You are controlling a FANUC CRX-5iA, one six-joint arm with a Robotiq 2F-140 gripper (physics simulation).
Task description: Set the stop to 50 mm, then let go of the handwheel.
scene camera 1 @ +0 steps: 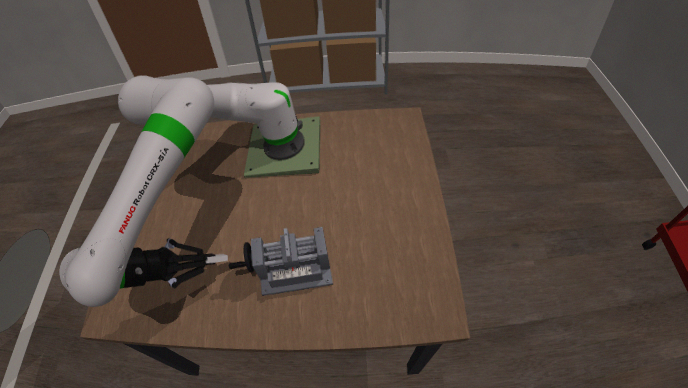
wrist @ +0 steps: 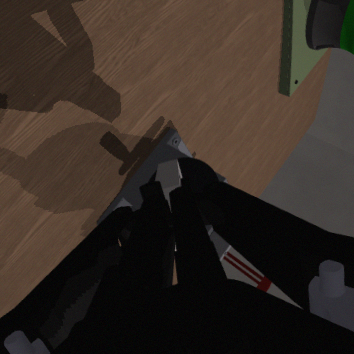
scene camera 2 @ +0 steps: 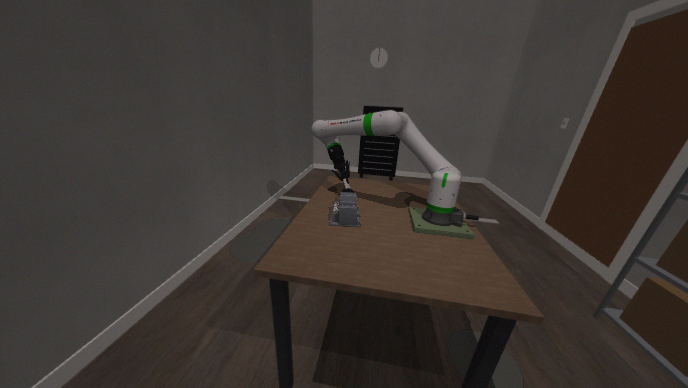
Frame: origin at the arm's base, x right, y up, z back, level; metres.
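Where they show: gripper, fingertip midpoint: (scene camera 1: 225, 257) (wrist: 171, 176); arm's base at its link origin: (scene camera 1: 284, 144) (wrist: 321, 10) (scene camera 2: 437, 219).
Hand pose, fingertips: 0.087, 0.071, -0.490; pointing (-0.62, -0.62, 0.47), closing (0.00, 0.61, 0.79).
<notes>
Things, the pixels of their top centre, and the offset from my fingertips, as dx, dy, dz. "spot": a spot on its surface instead. Level surfaces: height alone.
- black handwheel at a spot on its surface: (wrist: 199, 169) spot: -0.052, -0.014, +0.042
- grey stop at its top centre: (wrist: 234, 239) (scene camera 1: 286, 241) (scene camera 2: 348, 195) -0.175, +0.032, +0.037
- white scale at a spot on its surface: (scene camera 1: 280, 274) spot: -0.152, -0.036, -0.026
- wooden table at its surface level: dy -0.091
My gripper (scene camera 1: 223, 258) (scene camera 2: 347, 186) (wrist: 171, 176) is shut and empty, its pale fingertips together. In scene camera 1 they are a little left of the black handwheel (scene camera 1: 248, 257) (wrist: 199, 169), near its handle (scene camera 1: 236, 265), with a gap between. The grey stop (scene camera 1: 286, 246) stands upright on the rods between the end blocks of the grey fixture (scene camera 1: 297, 289) (scene camera 2: 348, 217) (wrist: 142, 176). The white scale (scene camera 1: 280, 274) runs along the fixture's front, with a red pointer mark near its middle; its numbers are too small to read. In the wrist view the fingers hide much of the handwheel and the scale.
The fixture stands on the wooden table (scene camera 1: 385, 225) (scene camera 2: 400, 255) (wrist: 215, 80). The arm's green base plate (scene camera 1: 255, 162) (scene camera 2: 417, 222) (wrist: 300, 65) is behind it. A shelf rack (scene camera 1: 322, 37) stands beyond the table, and part of a red cart (scene camera 1: 675, 245) shows at the right.
</notes>
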